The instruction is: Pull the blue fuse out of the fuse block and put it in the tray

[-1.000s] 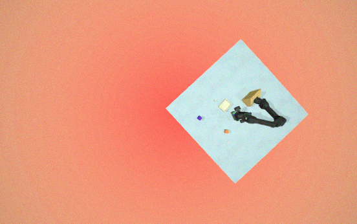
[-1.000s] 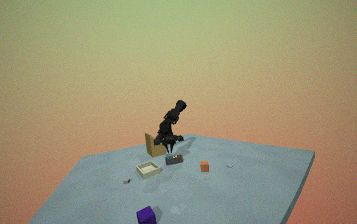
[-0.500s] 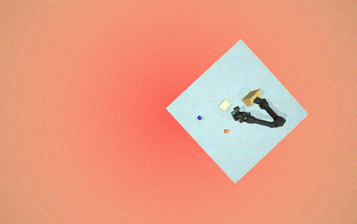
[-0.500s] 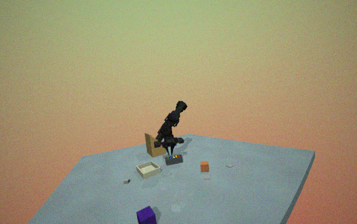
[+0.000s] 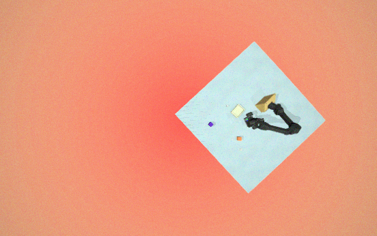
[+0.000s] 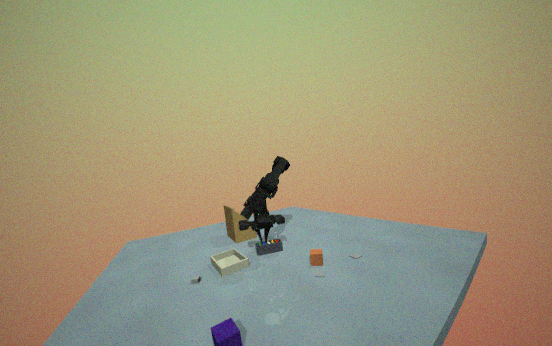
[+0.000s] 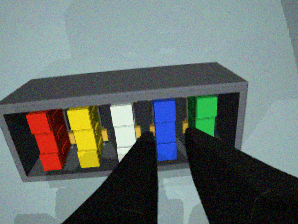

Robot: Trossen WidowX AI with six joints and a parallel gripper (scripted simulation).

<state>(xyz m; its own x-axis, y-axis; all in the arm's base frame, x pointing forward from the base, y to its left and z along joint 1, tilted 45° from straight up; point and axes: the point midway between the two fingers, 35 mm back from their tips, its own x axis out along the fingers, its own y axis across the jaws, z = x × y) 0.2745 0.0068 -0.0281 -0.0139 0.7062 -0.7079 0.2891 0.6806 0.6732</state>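
Now: gripper tip 20 mm above the blue fuse. Round my gripper tip: yellow fuse (40 mm to the left, 20 mm below, 10 mm ahead); white fuse (20 mm to the left, 20 mm below, 10 mm ahead); green fuse (20 mm to the right, 20 mm below).
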